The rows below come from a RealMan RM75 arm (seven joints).
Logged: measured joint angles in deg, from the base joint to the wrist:
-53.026, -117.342, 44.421, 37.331, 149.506, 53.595, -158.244
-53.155, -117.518, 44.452, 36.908, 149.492, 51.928, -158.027
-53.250, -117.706, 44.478, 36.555, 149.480, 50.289, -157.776
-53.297, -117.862, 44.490, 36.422, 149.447, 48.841, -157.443
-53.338, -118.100, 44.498, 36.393, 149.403, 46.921, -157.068
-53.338, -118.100, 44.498, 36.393, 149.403, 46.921, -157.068
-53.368, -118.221, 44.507, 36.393, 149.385, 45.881, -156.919
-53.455, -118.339, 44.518, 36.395, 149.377, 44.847, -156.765
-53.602, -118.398, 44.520, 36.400, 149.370, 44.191, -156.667
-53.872, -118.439, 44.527, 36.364, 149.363, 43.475, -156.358
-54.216, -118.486, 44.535, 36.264, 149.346, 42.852, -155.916
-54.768, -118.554, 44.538, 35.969, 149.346, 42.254, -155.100
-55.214, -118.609, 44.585, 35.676, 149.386, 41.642, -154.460
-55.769, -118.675, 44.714, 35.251, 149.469, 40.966, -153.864
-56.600, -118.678, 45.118, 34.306, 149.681, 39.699, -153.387
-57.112, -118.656, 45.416, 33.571, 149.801, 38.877, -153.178
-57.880, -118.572, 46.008, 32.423, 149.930, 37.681, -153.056
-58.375, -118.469, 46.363, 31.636, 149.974, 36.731, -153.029
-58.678, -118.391, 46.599, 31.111, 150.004, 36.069, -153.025
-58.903, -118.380, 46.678, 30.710, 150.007, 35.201, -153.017
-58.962, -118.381, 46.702, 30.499, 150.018, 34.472, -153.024
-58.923, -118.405, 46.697, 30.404, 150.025, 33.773, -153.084
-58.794, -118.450, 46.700, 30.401, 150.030, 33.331, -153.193
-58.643, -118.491, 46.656, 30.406, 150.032, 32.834, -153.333
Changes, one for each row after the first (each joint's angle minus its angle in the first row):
-0.129, -0.176, 0.031, -0.423, -0.014, -1.667, 0.217
-0.224, -0.364, 0.057, -0.776, -0.026, -3.306, 0.468
-0.271, -0.520, 0.069, -0.909, -0.059, -4.754, 0.801
-0.312, -0.758, 0.077, -0.938, -0.103, -6.674, 1.176
-0.312, -0.758, 0.077, -0.938, -0.103, -6.674, 1.176
-0.342, -0.879, 0.086, -0.938, -0.121, -7.714, 1.325
-0.429, -0.997, 0.097, -0.936, -0.129, -8.748, 1.479
-0.576, -1.056, 0.099, -0.931, -0.136, -9.404, 1.577
-0.846, -1.097, 0.106, -0.967, -0.143, -10.120, 1.886
-1.190, -1.144, 0.114, -1.067, -0.160, -10.743, 2.328
-1.742, -1.212, 0.117, -1.362, -0.160, -11.341, 3.144
-2.188, -1.267, 0.164, -1.655, -0.120, -11.953, 3.784
-2.743, -1.333, 0.293, -2.080, -0.037, -12.629, 4.380
-3.574, -1.336, 0.697, -3.025, 0.175, -13.896, 4.857
-4.086, -1.314, 0.995, -3.760, 0.295, -14.718, 5.066
-4.854, -1.230, 1.587, -4.908, 0.424, -15.914, 5.188
-5.349, -1.127, 1.942, -5.695, 0.468, -16.864, 5.215
-5.652, -1.049, 2.178, -6.220, 0.498, -17.526, 5.219
-5.877, -1.038, 2.257, -6.621, 0.501, -18.394, 5.227
-5.936, -1.039, 2.281, -6.832, 0.512, -19.123, 5.220
-5.897, -1.063, 2.276, -6.927, 0.519, -19.822, 5.160
-5.768, -1.108, 2.279, -6.930, 0.524, -20.264, 5.051
-5.617, -1.149, 2.235, -6.925, 0.526, -20.761, 4.911

